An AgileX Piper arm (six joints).
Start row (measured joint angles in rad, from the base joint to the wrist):
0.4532 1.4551 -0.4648 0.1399 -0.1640 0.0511
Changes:
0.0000 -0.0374 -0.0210 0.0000 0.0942 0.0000
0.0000 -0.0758 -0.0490 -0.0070 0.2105 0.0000
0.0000 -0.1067 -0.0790 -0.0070 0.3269 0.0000
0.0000 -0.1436 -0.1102 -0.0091 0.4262 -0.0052
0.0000 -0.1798 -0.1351 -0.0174 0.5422 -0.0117
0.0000 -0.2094 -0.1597 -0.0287 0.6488 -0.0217
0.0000 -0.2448 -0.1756 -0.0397 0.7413 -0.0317
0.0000 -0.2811 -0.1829 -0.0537 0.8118 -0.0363
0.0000 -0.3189 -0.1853 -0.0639 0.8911 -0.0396
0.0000 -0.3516 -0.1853 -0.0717 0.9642 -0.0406
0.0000 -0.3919 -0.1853 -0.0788 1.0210 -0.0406
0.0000 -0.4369 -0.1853 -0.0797 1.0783 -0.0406
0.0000 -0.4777 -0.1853 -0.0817 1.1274 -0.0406
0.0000 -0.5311 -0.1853 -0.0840 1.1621 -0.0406
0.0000 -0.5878 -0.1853 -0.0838 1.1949 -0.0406
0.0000 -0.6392 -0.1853 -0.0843 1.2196 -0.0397
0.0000 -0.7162 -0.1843 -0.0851 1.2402 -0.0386
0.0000 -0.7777 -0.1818 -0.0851 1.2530 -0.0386
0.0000 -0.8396 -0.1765 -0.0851 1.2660 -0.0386
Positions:
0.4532 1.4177 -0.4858 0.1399 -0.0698 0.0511
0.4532 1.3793 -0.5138 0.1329 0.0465 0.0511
0.4532 1.3484 -0.5438 0.1329 0.1629 0.0511
0.4532 1.3115 -0.5750 0.1308 0.2622 0.0459
0.4532 1.2753 -0.5999 0.1225 0.3782 0.0394
0.4532 1.2457 -0.6245 0.1112 0.4848 0.0294
0.4532 1.2103 -0.6404 0.1002 0.5773 0.0194
0.4532 1.1740 -0.6477 0.0862 0.6478 0.0148
0.4532 1.1362 -0.6501 0.0760 0.7271 0.0115
0.4532 1.1035 -0.6501 0.0682 0.8002 0.0105
0.4532 1.0632 -0.6501 0.0611 0.8570 0.0105
0.4532 1.0182 -0.6501 0.0602 0.9143 0.0105
0.4532 0.9774 -0.6501 0.0582 0.9634 0.0105
0.4532 0.9240 -0.6501 0.0559 0.9981 0.0105
0.4532 0.8673 -0.6501 0.0561 1.0309 0.0105
0.4532 0.8159 -0.6501 0.0556 1.0556 0.0114
0.4532 0.7389 -0.6491 0.0548 1.0762 0.0125
0.4532 0.6774 -0.6466 0.0548 1.0890 0.0125
0.4532 0.6155 -0.6413 0.0548 1.1020 0.0125

